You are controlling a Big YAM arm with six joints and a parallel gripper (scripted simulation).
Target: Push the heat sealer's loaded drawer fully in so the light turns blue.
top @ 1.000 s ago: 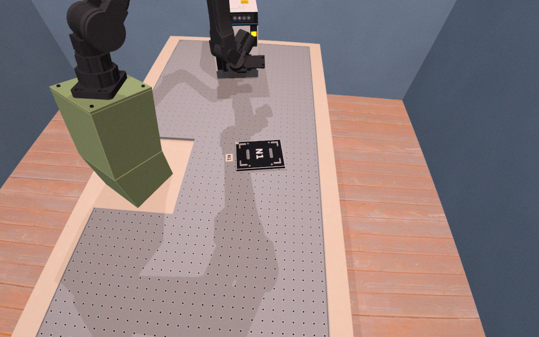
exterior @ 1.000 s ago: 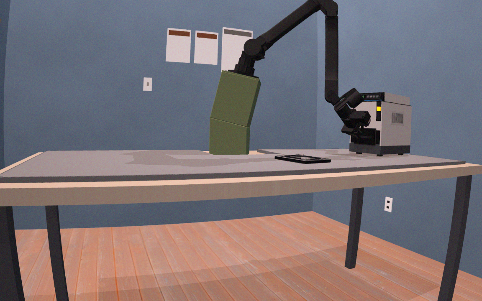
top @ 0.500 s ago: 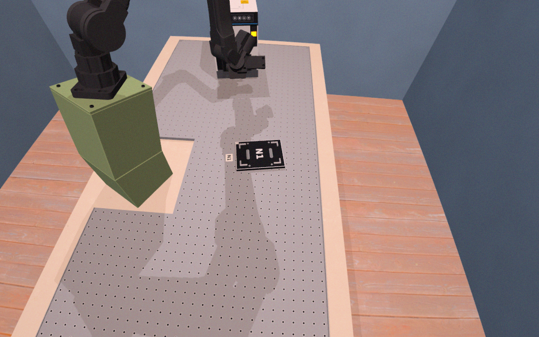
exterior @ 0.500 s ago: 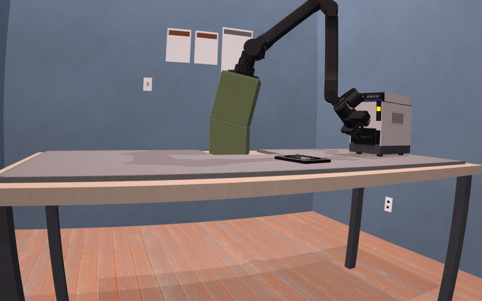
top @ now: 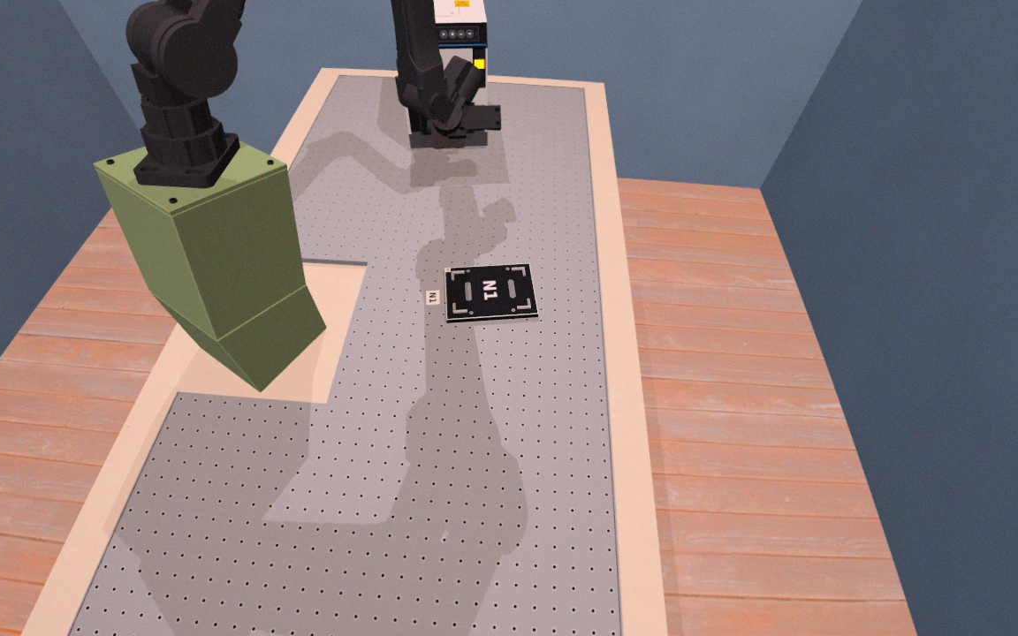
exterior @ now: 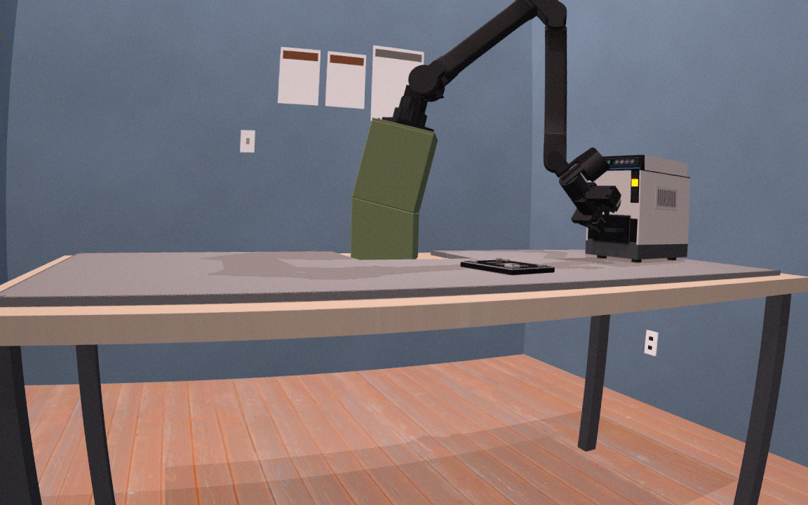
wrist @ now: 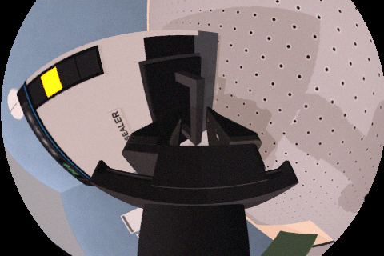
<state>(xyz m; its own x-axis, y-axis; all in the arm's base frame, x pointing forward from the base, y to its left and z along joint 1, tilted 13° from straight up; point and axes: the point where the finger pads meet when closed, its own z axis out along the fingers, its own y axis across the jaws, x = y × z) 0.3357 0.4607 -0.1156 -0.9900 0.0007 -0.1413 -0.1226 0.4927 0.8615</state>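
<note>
Now: hand 100 mm to the right of the black drawer and 10 mm above it. The rest, counted from my hand: small white label: 30 mm behind, 410 mm to the right, 90 mm below.
</note>
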